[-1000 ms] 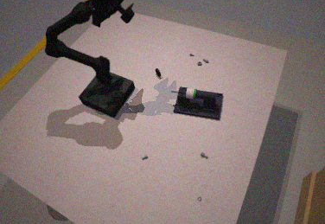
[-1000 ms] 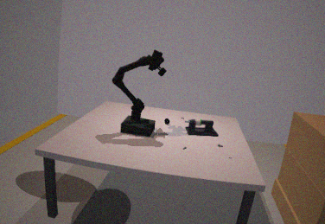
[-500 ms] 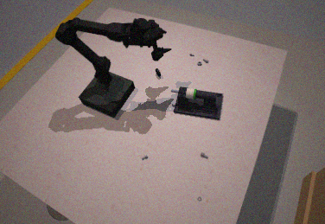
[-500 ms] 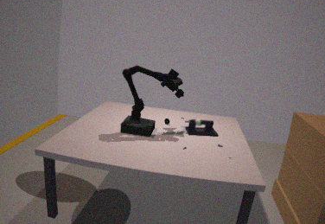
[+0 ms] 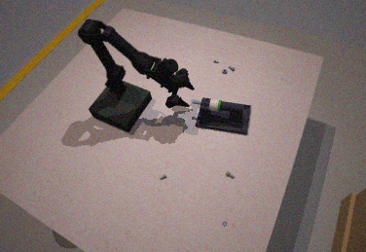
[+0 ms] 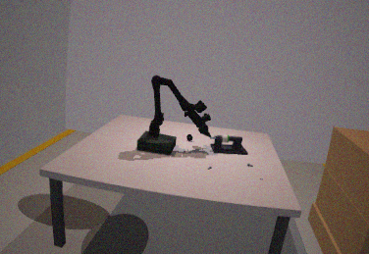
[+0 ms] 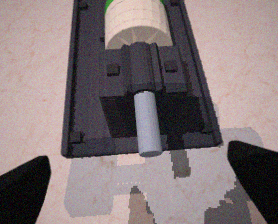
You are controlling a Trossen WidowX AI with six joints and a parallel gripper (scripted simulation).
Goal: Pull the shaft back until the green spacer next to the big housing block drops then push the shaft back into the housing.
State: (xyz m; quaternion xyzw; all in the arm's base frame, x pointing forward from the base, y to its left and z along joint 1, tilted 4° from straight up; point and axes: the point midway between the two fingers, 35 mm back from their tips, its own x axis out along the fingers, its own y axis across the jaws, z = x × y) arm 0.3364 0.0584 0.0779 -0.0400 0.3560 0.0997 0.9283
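Now: gripper tip 8 cm short of the grey shaft, 2 cm above it and 1 cm to the right of it. Round my gripper tip: green spacer (12 cm ahead, 2 cm to the left, 2 cm below).
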